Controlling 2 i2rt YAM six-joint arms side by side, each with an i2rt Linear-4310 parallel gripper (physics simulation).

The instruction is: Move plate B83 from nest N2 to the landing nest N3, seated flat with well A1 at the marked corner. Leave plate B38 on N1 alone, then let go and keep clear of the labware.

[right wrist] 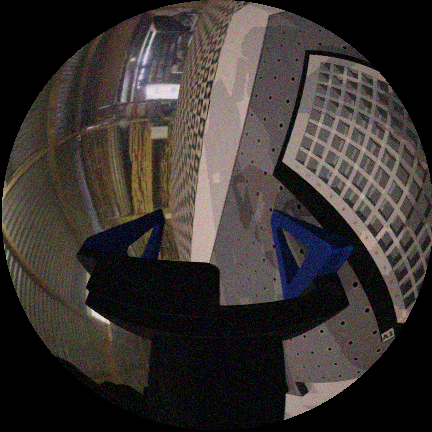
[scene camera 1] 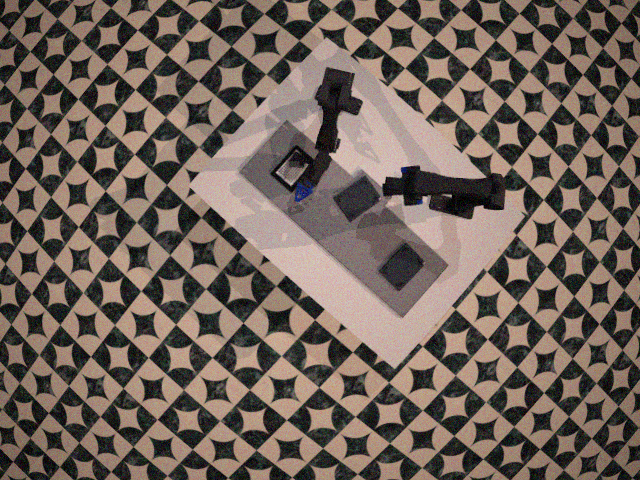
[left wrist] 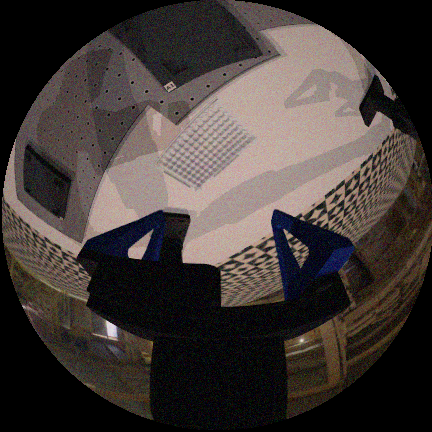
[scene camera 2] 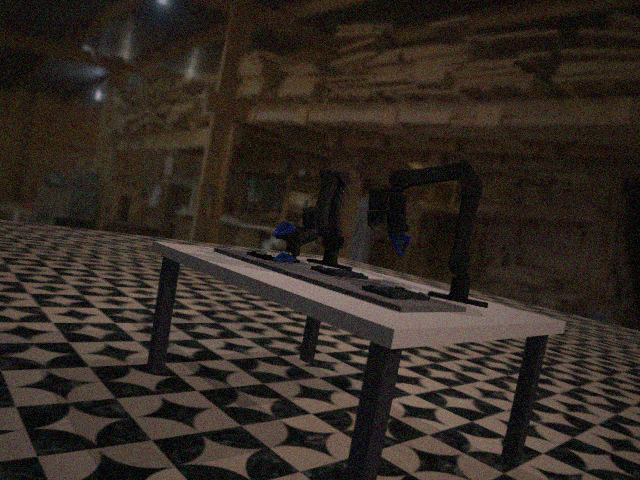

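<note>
A pale plate sits in the black-rimmed nest at the deck's far-left end; its label is unreadable. A clear welled plate lies on the white table top beside the deck edge, outside the nests, in the left wrist view. The dark middle nest and dark end nest hold no visible plate. I cannot read nest names. My left gripper is open, empty and raised above the table. My right gripper is open and empty, low beside the pale plate's nest.
The grey perforated deck runs diagonally across the white table. A1 tags mark the middle nest's corner and the occupied nest's corner. The right arm reaches over the deck; the left arm extends above the table.
</note>
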